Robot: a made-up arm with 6 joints.
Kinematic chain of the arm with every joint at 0, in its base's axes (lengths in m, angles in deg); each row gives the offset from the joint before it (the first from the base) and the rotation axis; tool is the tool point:
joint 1: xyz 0 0 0.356 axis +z
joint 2: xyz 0 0 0 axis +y
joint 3: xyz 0 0 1.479 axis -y
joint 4: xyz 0 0 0 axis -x
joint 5: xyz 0.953 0 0 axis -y
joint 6: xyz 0 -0.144 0 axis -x
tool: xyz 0 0 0
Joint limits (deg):
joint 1: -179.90..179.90
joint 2: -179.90..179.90
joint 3: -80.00..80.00
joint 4: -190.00..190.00
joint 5: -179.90..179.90
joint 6: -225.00..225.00
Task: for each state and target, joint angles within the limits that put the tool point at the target. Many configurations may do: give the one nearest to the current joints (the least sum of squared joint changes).
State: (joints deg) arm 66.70 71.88 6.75 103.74 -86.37 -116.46
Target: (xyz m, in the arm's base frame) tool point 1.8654 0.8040 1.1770
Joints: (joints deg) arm 22.60 47.21 27.75 100.10 -86.37 -116.46
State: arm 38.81 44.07 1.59 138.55 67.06 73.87
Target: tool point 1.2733 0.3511 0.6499
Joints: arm 10.60 38.17 -32.50 140.35 67.06 73.87
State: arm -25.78 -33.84 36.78 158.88 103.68 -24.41
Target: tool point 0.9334 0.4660 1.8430
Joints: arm 18.85 3.11 1.57 165.58 103.68 -24.41
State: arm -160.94 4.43 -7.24 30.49 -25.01 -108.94
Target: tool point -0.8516 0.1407 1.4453
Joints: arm -179.90 -0.72 -26.21 9.10 -25.01 -108.94
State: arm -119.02 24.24 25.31 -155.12 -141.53 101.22
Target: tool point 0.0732 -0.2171 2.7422
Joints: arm -108.37 -3.92 71.26 -163.25 -141.53 101.22
